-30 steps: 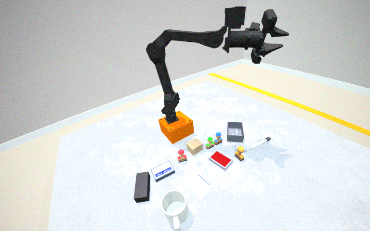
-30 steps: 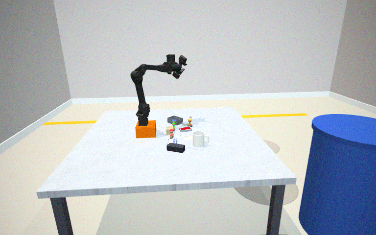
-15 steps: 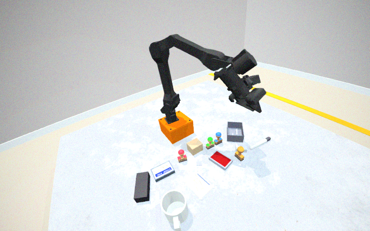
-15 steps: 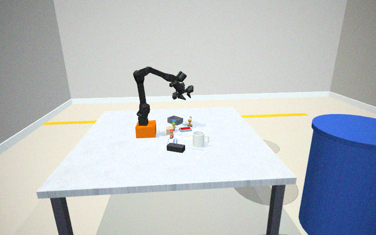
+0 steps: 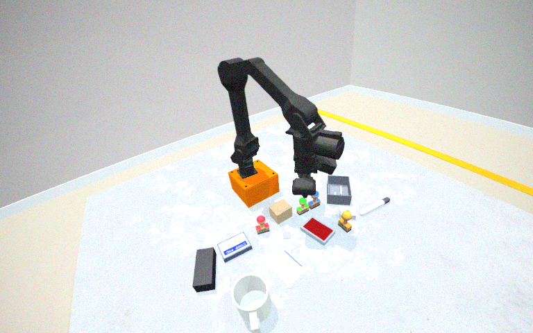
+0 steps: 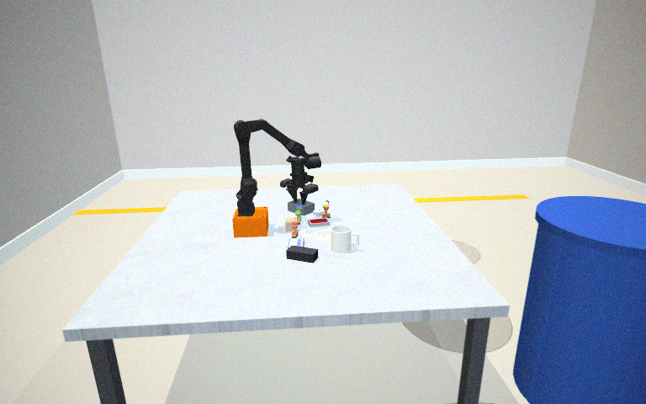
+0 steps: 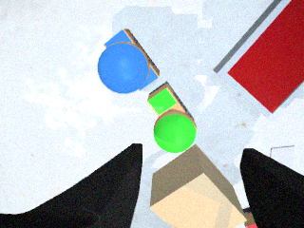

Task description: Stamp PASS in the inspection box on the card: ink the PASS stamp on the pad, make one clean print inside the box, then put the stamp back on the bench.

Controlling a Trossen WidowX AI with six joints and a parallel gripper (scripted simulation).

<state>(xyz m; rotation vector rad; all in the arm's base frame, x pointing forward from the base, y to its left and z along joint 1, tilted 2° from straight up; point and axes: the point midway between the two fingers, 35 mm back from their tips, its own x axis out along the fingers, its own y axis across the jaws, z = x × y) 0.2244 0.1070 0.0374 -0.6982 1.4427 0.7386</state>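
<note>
My gripper tip is 70 mm above the green-knobbed stamp and 10 mm past it. From my gripper tip the other things lie so: blue-knobbed stamp 70 mm below, 50 mm to the left, 10 mm behind; then red ink pad 90 mm below, 80 mm ahead, 10 mm to the right; then cardboard box 80 mm to the right, 70 mm below, 30 mm behind.
</note>
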